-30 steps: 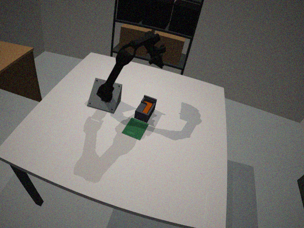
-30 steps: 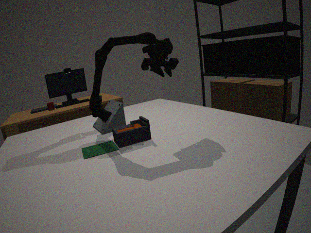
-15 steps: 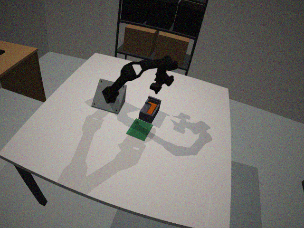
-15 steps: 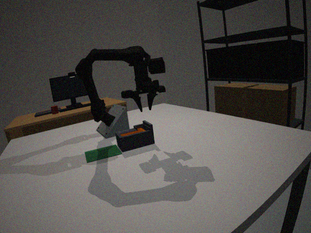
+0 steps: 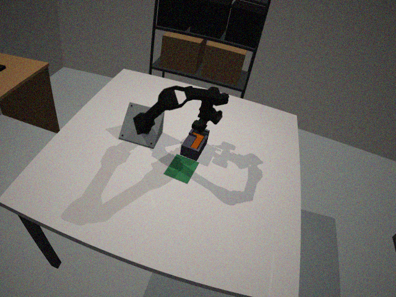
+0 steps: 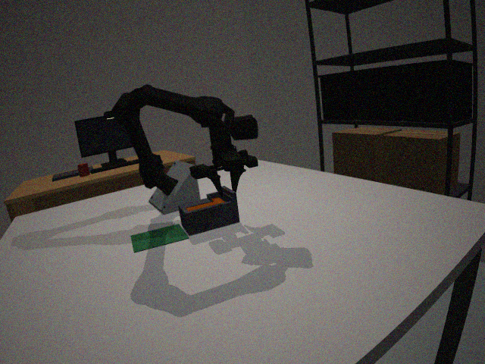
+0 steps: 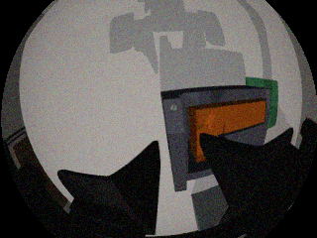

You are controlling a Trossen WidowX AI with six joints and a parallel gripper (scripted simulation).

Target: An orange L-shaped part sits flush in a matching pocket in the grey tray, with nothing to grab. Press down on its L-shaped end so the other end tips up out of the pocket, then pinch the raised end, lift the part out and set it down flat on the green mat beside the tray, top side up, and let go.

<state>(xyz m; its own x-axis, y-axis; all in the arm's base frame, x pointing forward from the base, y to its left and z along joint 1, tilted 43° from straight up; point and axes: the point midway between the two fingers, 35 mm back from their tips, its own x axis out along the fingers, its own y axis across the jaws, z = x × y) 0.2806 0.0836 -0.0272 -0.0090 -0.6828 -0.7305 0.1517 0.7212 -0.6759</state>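
My gripper tip is now 10 mm past the orange L-shaped part, 60 mm to the left of it and 20 mm above it. The rest, counted from my gripper tip: green mat 40 mm behind, 220 mm to the right, 90 mm below.
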